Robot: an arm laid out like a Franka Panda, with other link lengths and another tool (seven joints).
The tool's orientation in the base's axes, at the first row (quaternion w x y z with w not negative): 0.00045, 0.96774, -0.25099, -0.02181
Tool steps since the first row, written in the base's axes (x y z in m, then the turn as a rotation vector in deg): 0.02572, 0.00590, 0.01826, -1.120, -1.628, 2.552; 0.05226, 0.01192, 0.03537, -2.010, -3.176, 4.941; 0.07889, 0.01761, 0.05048, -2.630, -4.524, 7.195; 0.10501, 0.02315, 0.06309, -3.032, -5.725, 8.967; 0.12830, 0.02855, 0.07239, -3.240, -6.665, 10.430; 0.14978, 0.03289, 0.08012, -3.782, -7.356, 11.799; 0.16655, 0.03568, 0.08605, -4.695, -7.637, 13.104; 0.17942, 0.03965, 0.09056, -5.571, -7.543, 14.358; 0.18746, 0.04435, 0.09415, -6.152, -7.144, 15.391
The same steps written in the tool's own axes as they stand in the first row. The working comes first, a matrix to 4 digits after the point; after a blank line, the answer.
The tool's axes in the first row as the columns of a matrix, in the base's axes (used below as rounded here):
0.8731, -0.4858, -0.0424
-0.4858, -0.8740, 0.0101
-0.0420, 0.0118, -0.9990

0.01882, -0.01744, -0.01927, -0.294, 1.997, -2.518; 0.03835, -0.03539, -0.03743, -0.420, 3.811, -4.883; 0.05820, -0.05312, -0.05360, -0.401, 5.317, -7.122; 0.07779, -0.07050, -0.06725, -0.243, 6.582, -8.887; 0.09511, -0.08643, -0.07747, -0.029, 7.522, -10.350; 0.11143, -0.10056, -0.08606, -0.224, 8.406, -11.701; 0.12447, -0.11108, -0.09267, -0.940, 9.110, -12.969; 0.13359, -0.12075, -0.09768, -1.803, 9.468, -14.184; 0.13817, -0.12872, -0.10156, -2.547, 9.414, -15.187
